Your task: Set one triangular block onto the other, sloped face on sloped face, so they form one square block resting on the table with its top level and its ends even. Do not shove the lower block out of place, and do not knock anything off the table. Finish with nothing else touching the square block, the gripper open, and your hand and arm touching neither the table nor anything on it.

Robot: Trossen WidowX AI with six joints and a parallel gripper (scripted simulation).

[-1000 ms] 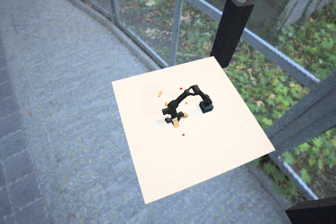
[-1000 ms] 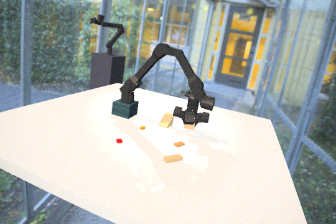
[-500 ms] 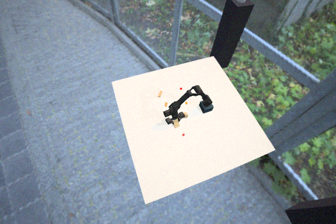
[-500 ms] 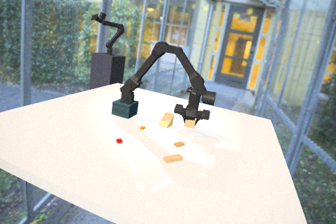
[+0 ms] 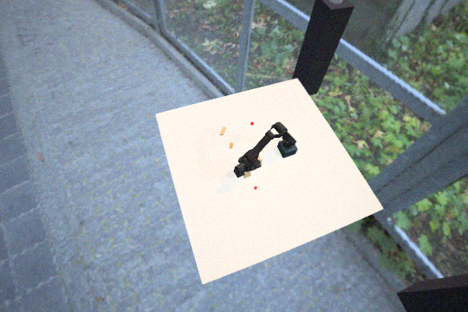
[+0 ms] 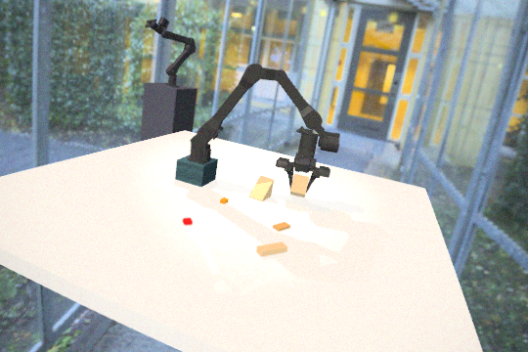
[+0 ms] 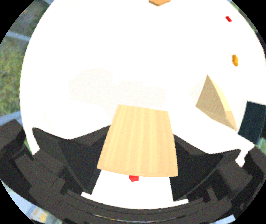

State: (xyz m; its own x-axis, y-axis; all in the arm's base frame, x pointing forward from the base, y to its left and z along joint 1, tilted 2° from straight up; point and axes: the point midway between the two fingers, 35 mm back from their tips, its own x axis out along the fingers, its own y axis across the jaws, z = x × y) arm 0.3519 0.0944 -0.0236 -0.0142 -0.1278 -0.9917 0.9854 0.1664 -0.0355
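Right now my gripper tip is 3 cm past the red cube, 12 cm to the right of it and 2 cm above it. Round my gripper tip: flat tan slab (5 cm ahead, 39 cm to the right, 2 cm below); then triangular block (1 cm above); then orange chip (19 cm behind, 20 cm to the right, 3 cm below).
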